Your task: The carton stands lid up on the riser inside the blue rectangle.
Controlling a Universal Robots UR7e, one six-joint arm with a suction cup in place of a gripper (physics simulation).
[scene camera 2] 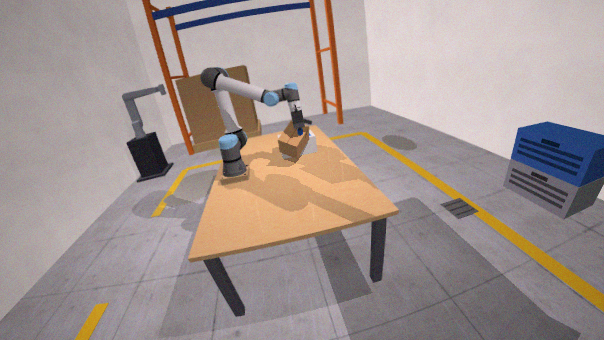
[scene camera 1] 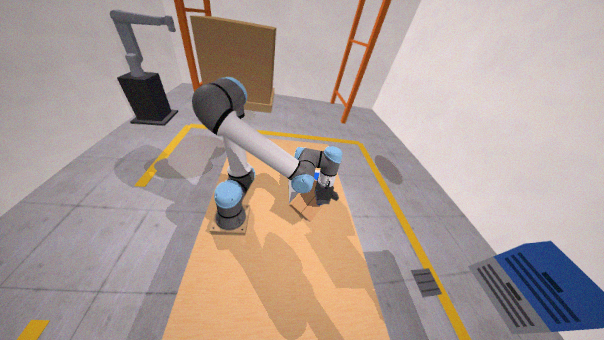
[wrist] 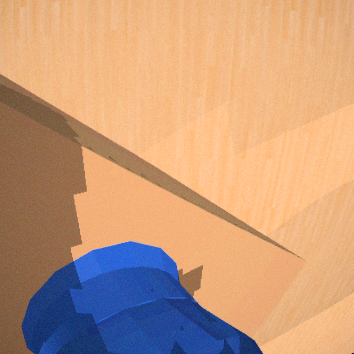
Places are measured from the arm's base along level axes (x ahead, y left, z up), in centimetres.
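Pixels of known places: hand at its tool point: [scene camera 2: 300, 134] [scene camera 1: 319, 204] [wrist: 168, 286]; arm's base at its link origin: [scene camera 2: 234, 171] [scene camera 1: 231, 217].
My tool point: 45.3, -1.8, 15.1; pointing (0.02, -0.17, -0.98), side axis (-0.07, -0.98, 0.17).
Note:
Ahead of a thing's pixels: the offset from my tool point to its top centre, as dx, dy, dz. "pt": to the spot under its first point. Level surfaces: height alone.
The brown carton [scene camera 1: 303, 206] [scene camera 2: 291, 144] [wrist: 150, 210] is steeply tilted at the near side of the riser. My gripper [scene camera 1: 321, 201] [scene camera 2: 300, 131] [wrist: 120, 305], a blue suction cup under a dark body, is on a face of the carton and holds it. Whether that face is the lid is not clear. The light grey riser {+0.0, +23.4, -6.9} [scene camera 1: 292, 191] [scene camera 2: 312, 145] stands on the table behind the carton and is partly hidden by it. Parts of the blue rectangle {pt +4.9, +26.9, -6.9} [scene camera 1: 316, 176] [scene camera 2: 311, 133] show on top of the riser. Whether carton and riser touch cannot be told.
The wooden table {dz -18.9} [scene camera 1: 225, 290] [scene camera 2: 280, 220] carries my arm's base at its left side. A grey robot on a black pedestal [scene camera 1: 146, 97] [scene camera 2: 148, 155], a brown panel [scene camera 1: 235, 60], an orange rack [scene camera 1: 362, 57] [scene camera 2: 334, 70] and blue and grey crates [scene camera 2: 555, 155] stand on the floor around it.

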